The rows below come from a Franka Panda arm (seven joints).
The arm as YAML. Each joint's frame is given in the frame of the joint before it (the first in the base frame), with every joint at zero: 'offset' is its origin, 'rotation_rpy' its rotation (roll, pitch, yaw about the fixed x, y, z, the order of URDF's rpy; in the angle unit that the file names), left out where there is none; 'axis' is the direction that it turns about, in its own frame. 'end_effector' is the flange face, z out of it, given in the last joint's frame.
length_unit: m
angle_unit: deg
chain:
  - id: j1
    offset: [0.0, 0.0, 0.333]
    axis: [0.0, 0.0, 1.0]
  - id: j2
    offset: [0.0, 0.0, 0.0]
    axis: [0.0, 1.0, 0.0]
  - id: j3
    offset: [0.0, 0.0, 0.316]
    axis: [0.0, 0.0, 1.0]
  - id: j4
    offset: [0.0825, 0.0, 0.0]
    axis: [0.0, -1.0, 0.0]
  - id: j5
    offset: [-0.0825, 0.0, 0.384]
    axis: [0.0, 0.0, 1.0]
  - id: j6
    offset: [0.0, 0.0, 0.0]
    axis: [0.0, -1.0, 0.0]
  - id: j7
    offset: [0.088, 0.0, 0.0]
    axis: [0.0, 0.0, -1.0]
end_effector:
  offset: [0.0, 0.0, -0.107]
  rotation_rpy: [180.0, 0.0, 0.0]
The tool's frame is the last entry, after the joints.
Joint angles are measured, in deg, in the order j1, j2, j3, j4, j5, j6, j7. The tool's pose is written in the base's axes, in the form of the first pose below.
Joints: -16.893 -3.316 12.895 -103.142 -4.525 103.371 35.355
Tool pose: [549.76 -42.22 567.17 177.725 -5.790 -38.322]
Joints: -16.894 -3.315 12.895 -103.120 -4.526 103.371 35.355
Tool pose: [549.79 -42.23 567.34 177.737 -5.808 -38.324]
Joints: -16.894 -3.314 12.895 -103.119 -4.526 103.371 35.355
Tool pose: [549.80 -42.23 567.34 177.737 -5.808 -38.324]
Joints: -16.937 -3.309 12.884 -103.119 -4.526 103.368 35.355
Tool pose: [549.77 -42.76 567.29 177.734 -5.800 -38.378]
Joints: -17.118 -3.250 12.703 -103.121 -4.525 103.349 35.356
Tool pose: [549.67 -46.34 566.71 177.711 -5.724 -38.740]
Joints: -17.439 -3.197 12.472 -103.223 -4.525 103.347 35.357
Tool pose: [549.23 -51.74 565.37 177.644 -5.584 -39.288]
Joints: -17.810 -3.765 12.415 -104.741 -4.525 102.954 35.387
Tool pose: [543.52 -55.10 557.21 176.778 -4.537 -39.725]
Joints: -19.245 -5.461 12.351 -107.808 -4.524 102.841 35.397
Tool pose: [530.05 -66.95 546.84 175.623 -3.483 -41.216]
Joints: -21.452 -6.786 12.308 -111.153 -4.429 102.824 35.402
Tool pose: [515.71 -85.37 530.78 174.306 -1.881 -43.509]
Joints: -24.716 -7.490 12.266 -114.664 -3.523 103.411 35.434
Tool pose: [500.87 -111.80 508.66 173.655 0.372 -47.125]
